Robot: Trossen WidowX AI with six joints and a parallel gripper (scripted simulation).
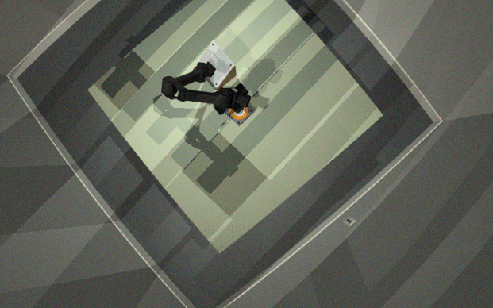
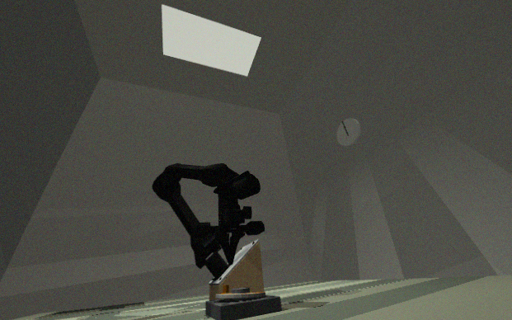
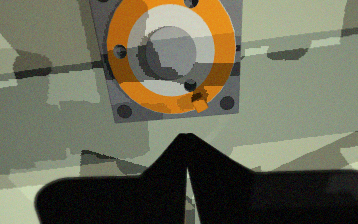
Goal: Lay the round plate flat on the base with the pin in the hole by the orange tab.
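Right now the round plate is 60 mm below my gripper tip and 30 mm ahead of it. Round my gripper tip: grey base: 70 mm below, 50 mm ahead.
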